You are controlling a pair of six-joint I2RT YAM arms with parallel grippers.
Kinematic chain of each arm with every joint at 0, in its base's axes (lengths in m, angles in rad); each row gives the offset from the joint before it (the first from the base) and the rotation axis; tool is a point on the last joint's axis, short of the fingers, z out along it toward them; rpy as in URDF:
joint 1: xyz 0 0 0.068 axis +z
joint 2: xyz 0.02 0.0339 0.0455 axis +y
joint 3: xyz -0.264 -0.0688 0 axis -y
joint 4: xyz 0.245 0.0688 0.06 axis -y
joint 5: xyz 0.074 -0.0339 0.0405 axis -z
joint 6: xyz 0.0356 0 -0.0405 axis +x
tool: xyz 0 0 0 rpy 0 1.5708 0
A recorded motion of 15 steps. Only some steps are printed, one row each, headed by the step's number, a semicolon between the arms.
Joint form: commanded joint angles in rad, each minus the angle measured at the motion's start. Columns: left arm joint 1, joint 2, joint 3, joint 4, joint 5, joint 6; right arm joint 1, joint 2, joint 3, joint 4, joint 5, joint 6.
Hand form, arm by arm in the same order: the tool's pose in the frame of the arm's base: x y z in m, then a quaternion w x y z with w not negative. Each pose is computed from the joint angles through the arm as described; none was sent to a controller.
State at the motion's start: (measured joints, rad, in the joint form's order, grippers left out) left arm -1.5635 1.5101 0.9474 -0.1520 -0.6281 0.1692; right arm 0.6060 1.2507 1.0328 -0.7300 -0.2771 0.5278
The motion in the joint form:
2: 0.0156 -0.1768 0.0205 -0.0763 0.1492 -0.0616; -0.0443 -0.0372 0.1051 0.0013 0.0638 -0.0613
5: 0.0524 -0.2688 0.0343 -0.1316 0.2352 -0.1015; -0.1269 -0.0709 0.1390 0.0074 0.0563 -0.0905
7: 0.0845 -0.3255 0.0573 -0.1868 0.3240 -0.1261; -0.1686 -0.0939 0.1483 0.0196 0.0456 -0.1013
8: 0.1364 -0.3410 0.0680 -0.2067 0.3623 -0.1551; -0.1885 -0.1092 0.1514 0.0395 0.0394 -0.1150
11: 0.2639 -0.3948 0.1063 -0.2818 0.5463 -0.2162; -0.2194 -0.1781 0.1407 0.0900 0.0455 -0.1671
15: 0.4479 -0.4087 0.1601 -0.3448 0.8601 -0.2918; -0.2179 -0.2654 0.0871 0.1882 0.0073 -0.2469
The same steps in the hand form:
2: 0.0232 -0.2952 0.2795 0.48086 0.55640 0.66232 -0.14327; 0.2092 0.1406 0.3238 0.27520 -0.08364 0.91925 0.26880
5: 0.0302 -0.2770 0.3032 0.47416 0.53881 0.66965 -0.19085; 0.2146 0.1202 0.3431 0.31905 -0.06389 0.90635 0.26953
7: 0.0350 -0.2640 0.3197 0.45998 0.53448 0.67144 -0.22785; 0.2152 0.1096 0.3523 0.34245 -0.05433 0.89742 0.27279
8: 0.0468 -0.2585 0.3251 0.45487 0.51429 0.68705 -0.23784; 0.2150 0.1045 0.3584 0.36177 -0.05489 0.88894 0.27548
11: 0.0693 -0.2386 0.3433 0.42195 0.48605 0.70757 -0.29164; 0.2051 0.0923 0.3740 0.41947 -0.06818 0.86324 0.27242
15: 0.0986 -0.2201 0.3592 0.35833 0.45814 0.72071 -0.37722; 0.1892 0.0876 0.3830 0.47746 -0.11815 0.82274 0.28491

